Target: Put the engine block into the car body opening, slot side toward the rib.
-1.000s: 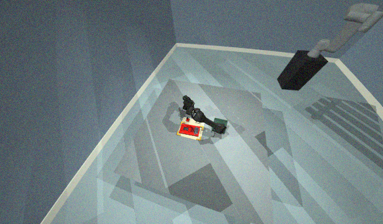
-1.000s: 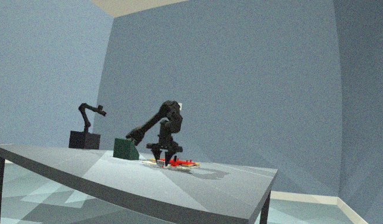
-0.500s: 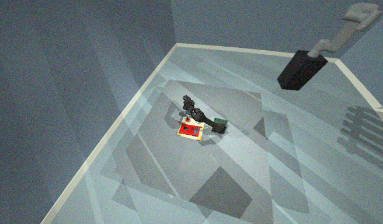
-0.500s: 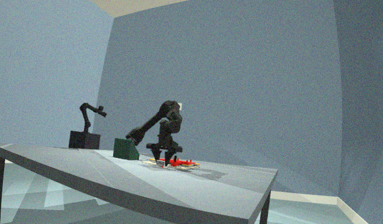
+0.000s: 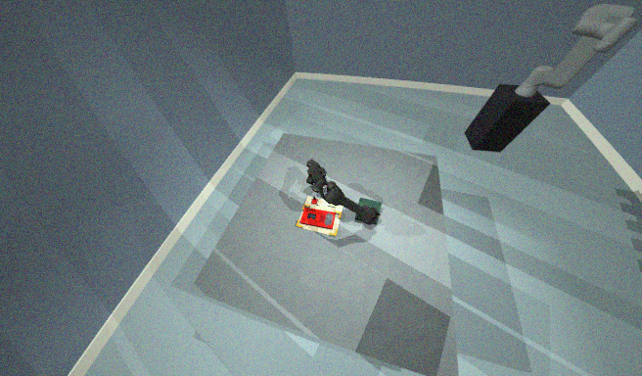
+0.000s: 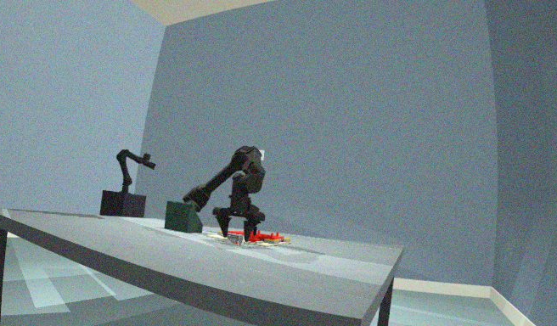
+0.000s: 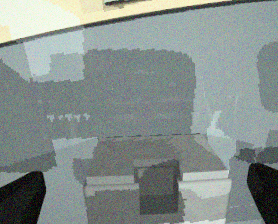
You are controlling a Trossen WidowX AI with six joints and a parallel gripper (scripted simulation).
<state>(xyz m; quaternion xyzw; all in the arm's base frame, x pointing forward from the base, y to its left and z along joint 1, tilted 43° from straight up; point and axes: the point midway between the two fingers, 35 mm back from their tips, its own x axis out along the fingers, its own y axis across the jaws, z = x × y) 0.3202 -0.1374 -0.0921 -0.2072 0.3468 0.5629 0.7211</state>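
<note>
The grey engine block lies 10 mm above my gripper tip. Also, from my gripper tip: small dark post 30 mm ahead, 90 mm to the left, 20 mm above.
</note>
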